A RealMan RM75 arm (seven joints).
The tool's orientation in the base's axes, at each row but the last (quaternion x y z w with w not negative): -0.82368 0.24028 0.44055 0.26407; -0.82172 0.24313 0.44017 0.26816; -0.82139 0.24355 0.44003 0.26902; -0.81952 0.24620 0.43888 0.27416; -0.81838 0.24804 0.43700 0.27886; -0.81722 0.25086 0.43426 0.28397; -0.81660 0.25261 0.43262 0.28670; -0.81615 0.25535 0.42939 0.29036; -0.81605 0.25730 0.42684 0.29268; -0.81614 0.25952 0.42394 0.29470; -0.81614 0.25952 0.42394 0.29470; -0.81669 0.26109 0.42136 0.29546
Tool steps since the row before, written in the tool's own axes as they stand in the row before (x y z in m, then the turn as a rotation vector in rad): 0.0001 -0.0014 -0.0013 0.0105 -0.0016 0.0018; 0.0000 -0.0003 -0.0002 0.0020 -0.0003 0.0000; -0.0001 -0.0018 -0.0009 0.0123 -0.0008 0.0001; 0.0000 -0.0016 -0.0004 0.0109 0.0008 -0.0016; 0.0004 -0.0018 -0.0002 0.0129 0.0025 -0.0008; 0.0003 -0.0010 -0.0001 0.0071 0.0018 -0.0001; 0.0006 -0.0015 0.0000 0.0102 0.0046 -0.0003; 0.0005 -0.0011 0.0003 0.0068 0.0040 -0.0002; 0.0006 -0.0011 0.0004 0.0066 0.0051 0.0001; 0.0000 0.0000 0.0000 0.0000 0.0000 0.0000; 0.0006 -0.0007 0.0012 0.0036 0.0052 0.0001; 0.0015 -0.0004 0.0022 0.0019 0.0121 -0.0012
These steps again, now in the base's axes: 0.0017 0.0002 0.0008 0.0051 0.0006 -0.0094; 0.0003 0.0001 0.0002 0.0012 -0.0001 -0.0016; 0.0016 0.0008 0.0009 0.0065 -0.0014 -0.0104; 0.0013 0.0009 0.0006 0.0058 -0.0034 -0.0088; 0.0015 0.0011 0.0002 0.0052 -0.0044 -0.0112; 0.0009 0.0006 0.0000 0.0024 -0.0025 -0.0064; 0.0013 0.0010 -0.0001 0.0022 -0.0051 -0.0097; 0.0008 0.0009 -0.0003 0.0009 -0.0041 -0.0067; 0.0008 0.0009 -0.0004 -0.0001 -0.0046 -0.0070; 0.0000 0.0000 0.0000 0.0000 0.0000 0.0000; 0.0001 0.0012 -0.0009 -0.0017 -0.0042 -0.0044; -0.0001 0.0016 -0.0022 -0.0066 -0.0095 -0.0042
